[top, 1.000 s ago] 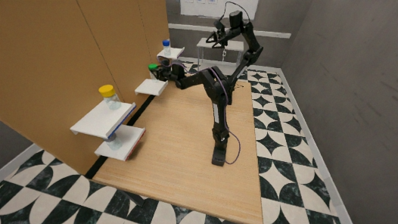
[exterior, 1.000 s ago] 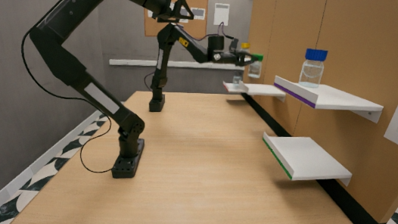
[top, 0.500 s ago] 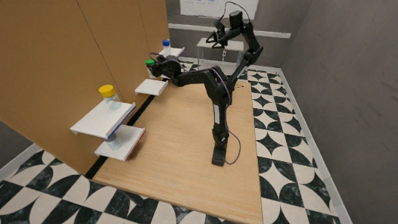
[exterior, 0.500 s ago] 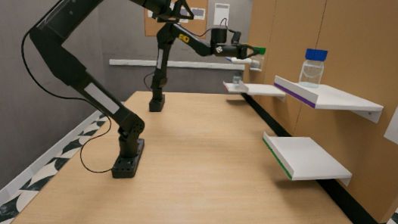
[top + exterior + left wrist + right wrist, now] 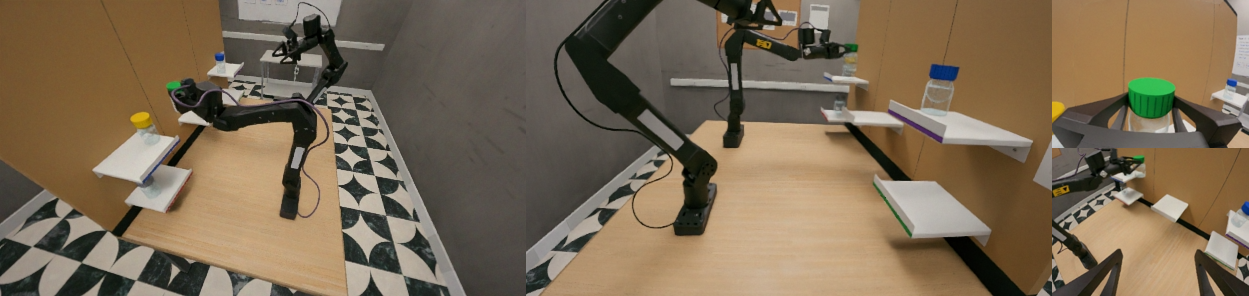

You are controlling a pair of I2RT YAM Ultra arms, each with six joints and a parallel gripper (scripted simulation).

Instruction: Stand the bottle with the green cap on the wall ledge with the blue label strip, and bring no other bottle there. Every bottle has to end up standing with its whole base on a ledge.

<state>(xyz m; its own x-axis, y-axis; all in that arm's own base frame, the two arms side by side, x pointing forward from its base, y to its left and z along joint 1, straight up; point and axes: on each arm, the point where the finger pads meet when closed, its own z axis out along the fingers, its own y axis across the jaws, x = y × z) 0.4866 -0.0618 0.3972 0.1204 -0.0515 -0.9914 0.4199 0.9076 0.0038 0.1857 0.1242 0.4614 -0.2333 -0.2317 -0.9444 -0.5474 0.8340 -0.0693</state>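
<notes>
Now: the yellow-capped bottle 5 cm ahead of my left hand, 14 cm to the left of it and 9 cm below it. The rest, counted from my left hand: blue-capped bottle: 7 cm ahead, 52 cm to the right, 9 cm below; then green-capped bottle: 1 cm ahead, 4 cm below.
</notes>
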